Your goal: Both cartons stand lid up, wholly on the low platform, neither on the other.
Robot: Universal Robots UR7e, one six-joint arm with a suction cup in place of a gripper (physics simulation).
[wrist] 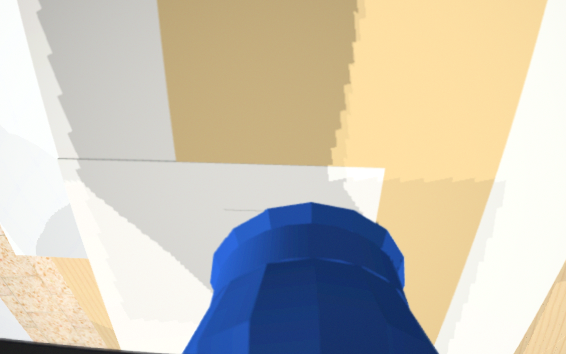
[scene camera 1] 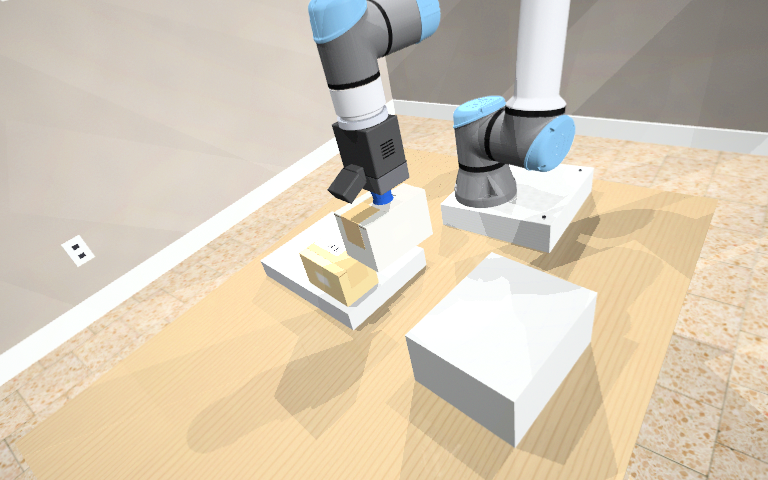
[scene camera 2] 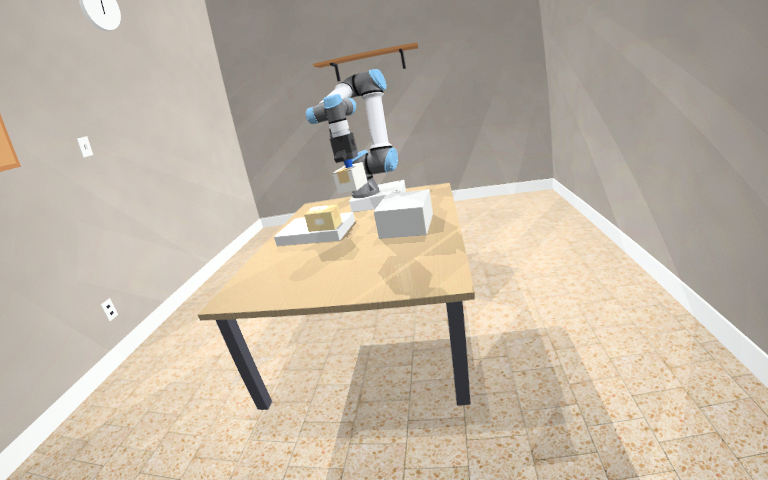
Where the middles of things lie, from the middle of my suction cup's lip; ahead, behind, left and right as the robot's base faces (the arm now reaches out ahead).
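Labels:
Tall white block (scene camera 1: pixel 497 347): 4 cm behind my suction cup, 20 cm left of it, 25 cm below it.

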